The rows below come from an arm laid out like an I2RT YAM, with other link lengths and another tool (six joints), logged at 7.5 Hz.
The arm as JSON. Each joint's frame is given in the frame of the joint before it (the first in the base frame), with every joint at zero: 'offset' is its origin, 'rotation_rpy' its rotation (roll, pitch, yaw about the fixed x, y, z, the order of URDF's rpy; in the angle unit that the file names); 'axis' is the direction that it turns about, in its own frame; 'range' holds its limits. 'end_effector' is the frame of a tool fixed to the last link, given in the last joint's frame.
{
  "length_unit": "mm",
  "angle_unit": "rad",
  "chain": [
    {
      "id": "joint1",
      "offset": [
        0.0,
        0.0,
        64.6
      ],
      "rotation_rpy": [
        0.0,
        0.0,
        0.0
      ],
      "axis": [
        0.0,
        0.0,
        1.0
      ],
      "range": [
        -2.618,
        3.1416
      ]
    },
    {
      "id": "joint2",
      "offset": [
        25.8,
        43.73,
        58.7
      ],
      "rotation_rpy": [
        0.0,
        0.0,
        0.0
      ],
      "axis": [
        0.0,
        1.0,
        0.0
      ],
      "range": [
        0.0,
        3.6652
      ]
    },
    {
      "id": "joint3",
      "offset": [
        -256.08,
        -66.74,
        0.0
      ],
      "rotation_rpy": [
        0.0,
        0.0,
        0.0
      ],
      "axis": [
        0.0,
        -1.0,
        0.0
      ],
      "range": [
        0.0,
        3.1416
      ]
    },
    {
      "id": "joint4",
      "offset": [
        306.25,
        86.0,
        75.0
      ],
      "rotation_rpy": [
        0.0,
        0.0,
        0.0
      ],
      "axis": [
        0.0,
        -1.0,
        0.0
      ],
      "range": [
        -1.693,
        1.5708
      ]
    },
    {
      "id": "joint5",
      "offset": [
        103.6,
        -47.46,
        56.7
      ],
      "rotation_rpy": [
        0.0,
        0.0,
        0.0
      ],
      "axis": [
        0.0,
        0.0,
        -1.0
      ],
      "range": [
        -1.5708,
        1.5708
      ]
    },
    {
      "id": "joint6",
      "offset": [
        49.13,
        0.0,
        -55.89
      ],
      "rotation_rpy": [
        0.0,
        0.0,
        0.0
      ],
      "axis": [
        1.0,
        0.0,
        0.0
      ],
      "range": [
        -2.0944,
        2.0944
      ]
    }
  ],
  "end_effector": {
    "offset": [
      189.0,
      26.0,
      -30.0
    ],
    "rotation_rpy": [
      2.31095,
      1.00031,
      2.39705
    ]
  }
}
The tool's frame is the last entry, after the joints.
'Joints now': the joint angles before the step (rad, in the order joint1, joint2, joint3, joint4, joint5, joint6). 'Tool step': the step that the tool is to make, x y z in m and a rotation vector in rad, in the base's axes. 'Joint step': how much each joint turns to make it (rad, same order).
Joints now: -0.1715 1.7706 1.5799 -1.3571 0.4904 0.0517
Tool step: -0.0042 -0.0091 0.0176 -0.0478 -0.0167 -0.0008
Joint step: 0.0003 -0.0385 0.0000 -0.0137 0.0443 -0.0005
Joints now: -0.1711 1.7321 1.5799 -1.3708 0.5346 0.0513
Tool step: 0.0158 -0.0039 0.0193 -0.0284 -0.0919 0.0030
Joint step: 0.0041 -0.0512 -0.0001 0.0443 0.0126 -0.0001
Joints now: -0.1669 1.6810 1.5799 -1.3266 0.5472 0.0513
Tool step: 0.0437 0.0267 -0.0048 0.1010 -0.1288 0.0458
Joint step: 0.0144 -0.0049 -0.0010 0.1110 -0.1240 -0.0077
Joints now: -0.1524 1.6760 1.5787 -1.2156 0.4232 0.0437
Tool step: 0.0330 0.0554 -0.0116 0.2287 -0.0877 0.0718
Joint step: 0.0027 0.0125 -0.0013 0.0661 -0.2490 0.0008
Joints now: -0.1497 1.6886 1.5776 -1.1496 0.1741 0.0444
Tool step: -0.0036 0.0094 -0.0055 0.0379 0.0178 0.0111
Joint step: 0.0000 0.0092 -0.0008 -0.0132 -0.0365 -0.0003
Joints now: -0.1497 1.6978 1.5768 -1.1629 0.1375 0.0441
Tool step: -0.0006 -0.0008 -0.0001 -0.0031 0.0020 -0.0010
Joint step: -0.0001 0.0002 0.0001 -0.0015 0.0035 -0.0001
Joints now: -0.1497 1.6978 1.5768 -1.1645 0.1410 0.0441
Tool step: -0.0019 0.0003 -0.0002 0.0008 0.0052 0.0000
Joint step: 0.0000 -0.0005 0.0000 -0.0057 0.0000 0.0000
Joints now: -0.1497 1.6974 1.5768 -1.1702 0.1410 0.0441
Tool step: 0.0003 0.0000 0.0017 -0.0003 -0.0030 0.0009
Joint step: -0.0001 -0.0022 0.0023 -0.0014 -0.0004 -0.0009
